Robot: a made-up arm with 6 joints.
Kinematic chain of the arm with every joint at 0, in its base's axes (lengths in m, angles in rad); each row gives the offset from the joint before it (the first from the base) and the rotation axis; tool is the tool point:
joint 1: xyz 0 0 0.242 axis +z
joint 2: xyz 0 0.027 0 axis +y
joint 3: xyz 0 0 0.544 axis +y
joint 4: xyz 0 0 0.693 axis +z
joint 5: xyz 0 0 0 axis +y
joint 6: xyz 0 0 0.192 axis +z
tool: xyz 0 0 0
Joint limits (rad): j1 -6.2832..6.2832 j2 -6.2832..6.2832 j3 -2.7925..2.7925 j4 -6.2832..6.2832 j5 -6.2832..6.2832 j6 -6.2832..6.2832
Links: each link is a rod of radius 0.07 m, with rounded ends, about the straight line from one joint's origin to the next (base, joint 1, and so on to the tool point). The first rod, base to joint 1, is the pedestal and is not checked.
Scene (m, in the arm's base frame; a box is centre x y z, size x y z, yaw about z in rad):
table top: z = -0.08
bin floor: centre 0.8 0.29 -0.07 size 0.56 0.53 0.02 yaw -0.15
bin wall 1: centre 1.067 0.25 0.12 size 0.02 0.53 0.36 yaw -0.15
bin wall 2: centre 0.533 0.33 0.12 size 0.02 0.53 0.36 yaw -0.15
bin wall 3: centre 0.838 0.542 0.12 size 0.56 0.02 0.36 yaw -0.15
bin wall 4: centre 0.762 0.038 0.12 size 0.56 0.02 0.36 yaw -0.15
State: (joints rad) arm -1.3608 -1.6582 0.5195 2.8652 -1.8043 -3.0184
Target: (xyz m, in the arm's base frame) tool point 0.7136 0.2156 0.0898
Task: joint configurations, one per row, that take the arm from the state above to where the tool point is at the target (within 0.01 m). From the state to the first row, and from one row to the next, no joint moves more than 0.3 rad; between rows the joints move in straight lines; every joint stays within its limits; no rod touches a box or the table.
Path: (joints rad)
1: -1.0952 -1.3609 0.6886 2.9269 -1.7631 -3.0184
2: -0.8295 -1.0636 0.8576 2.9886 -1.7220 -3.0184
3: -0.5639 -0.7663 1.0267 3.0503 -1.6808 -3.0184
4: -0.2983 -0.4689 1.1957 3.1120 -1.6397 -3.0184
5: -0.0326 -0.1716 1.3648 3.1737 -1.5985 -3.0184
6: 0.2330 0.1257 1.5338 3.2354 -1.5574 -3.0184
7: 0.2330 0.3628 1.5947 3.2358 -1.4968 -3.0184
8: 0.2331 0.5998 1.6556 3.2361 -1.4363 -3.0184

